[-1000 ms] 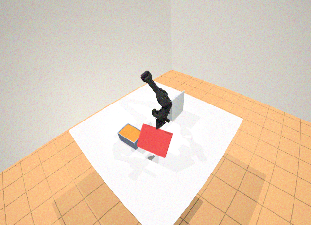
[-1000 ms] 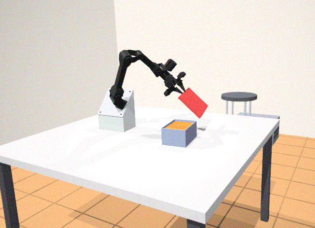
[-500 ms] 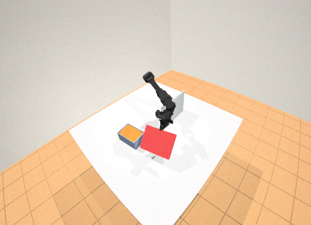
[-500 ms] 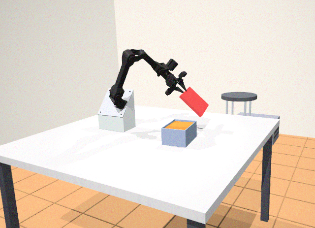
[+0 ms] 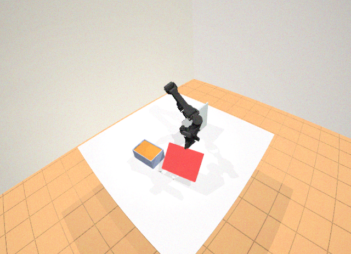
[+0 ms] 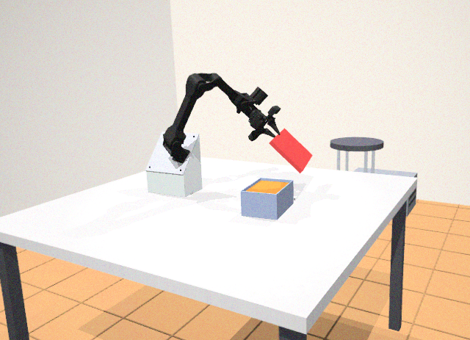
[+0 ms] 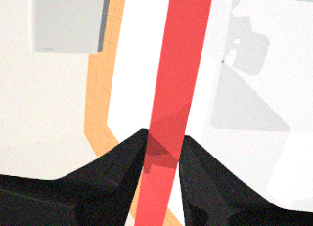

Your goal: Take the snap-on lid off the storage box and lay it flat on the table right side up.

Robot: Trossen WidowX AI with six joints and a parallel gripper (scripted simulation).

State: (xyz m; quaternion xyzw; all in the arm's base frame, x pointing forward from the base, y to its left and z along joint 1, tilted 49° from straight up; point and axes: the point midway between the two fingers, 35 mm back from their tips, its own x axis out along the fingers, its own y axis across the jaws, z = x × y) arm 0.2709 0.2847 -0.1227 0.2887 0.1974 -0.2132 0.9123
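Now: gripper tip 6 cm short of the red lid, 2 cm to the right of it and 5 cm above it. The rest, counted from my gripper tip: pale blue storage box: 13 cm ahead, 28 cm to the right, 18 cm below.
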